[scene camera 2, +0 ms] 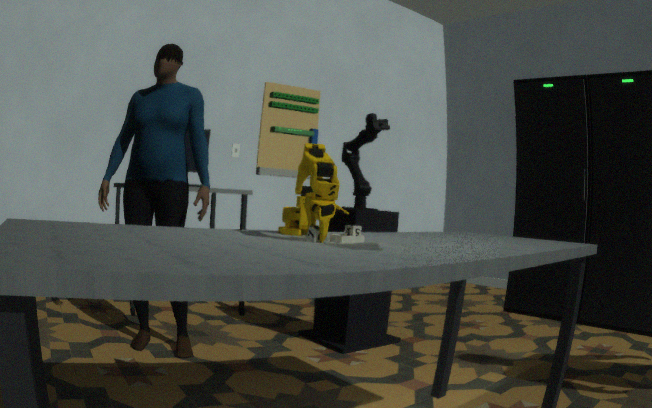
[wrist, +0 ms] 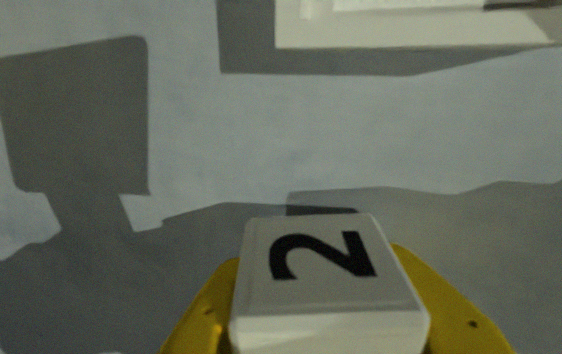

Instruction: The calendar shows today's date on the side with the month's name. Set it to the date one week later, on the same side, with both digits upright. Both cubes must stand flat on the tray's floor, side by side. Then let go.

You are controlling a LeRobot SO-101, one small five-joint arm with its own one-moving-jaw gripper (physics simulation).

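My gripper [scene camera 2: 320, 238] [wrist: 320, 265] is shut on a white number cube [wrist: 310, 305], with one yellow jaw against each side. The cube's face towards the wrist camera shows a black 2 lying on its side. In the scene view the held cube is mostly hidden by the jaws, low over the table just left of the tray; any small gap beneath it cannot be judged. The cream calendar tray [scene camera 2: 346, 240] [wrist: 400, 35] shows at the top right in the wrist view, apart from the held cube. Another white cube [scene camera 2: 356, 231] stands on the tray with dark marks on two faces, one like a 5.
The grey table [scene camera 2: 200, 255] [wrist: 225, 150] carries the arm and tray. Shadows of the arm and tray fall across it in the wrist view. Behind the table are a person [scene camera 2: 165, 135], a black robot arm [scene camera 2: 356, 170] on a dark base and a wall board [scene camera 2: 287, 155].
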